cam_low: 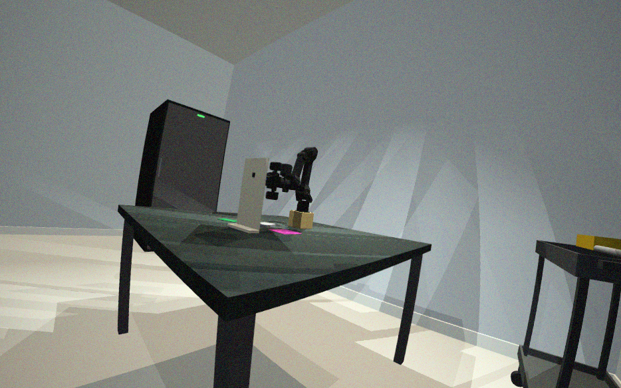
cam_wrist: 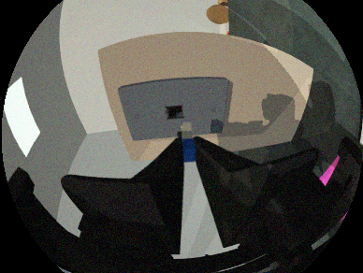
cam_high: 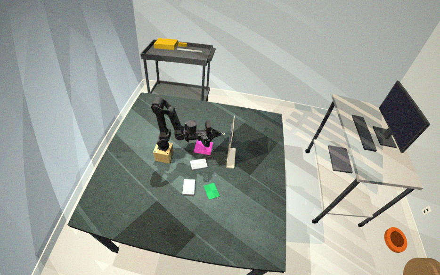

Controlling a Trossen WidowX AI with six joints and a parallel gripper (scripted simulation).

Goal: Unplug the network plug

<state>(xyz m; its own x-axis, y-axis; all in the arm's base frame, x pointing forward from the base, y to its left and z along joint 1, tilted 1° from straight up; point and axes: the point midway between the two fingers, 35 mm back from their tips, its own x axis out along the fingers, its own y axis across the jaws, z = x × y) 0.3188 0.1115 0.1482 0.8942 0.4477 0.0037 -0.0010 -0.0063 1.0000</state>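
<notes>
Right now the magenta marked square is 13 cm behind my gripper tip, 4 cm to the left of it and 24 cm below it. The rest, counted from my gripper tip: green patch: 4 cm ahead, 27 cm to the right, 24 cm below; beige panel: 7 cm ahead, 2 cm to the left, 9 cm below; network plug: right at my gripper tip.
</notes>
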